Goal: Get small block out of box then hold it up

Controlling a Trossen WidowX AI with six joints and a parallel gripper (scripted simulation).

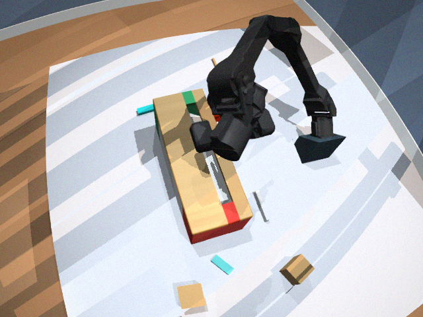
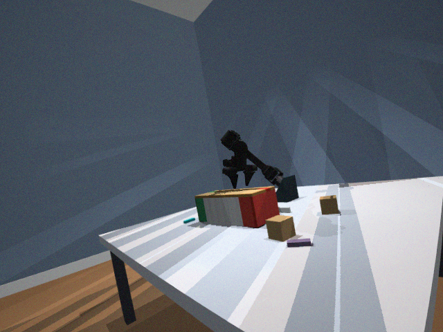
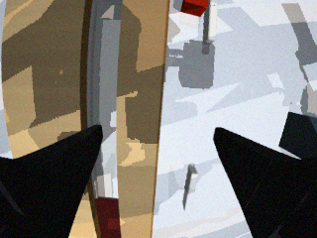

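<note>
My gripper tip is 30 mm past the red block, 170 mm to the left of it and 120 mm above it. The rest, counted from my gripper tip: teal bar: 180 mm ahead, 240 mm to the right, 130 mm below; box: 30 mm ahead, 70 mm below; purple bar: 200 mm ahead, 420 mm to the left, 130 mm below.
</note>
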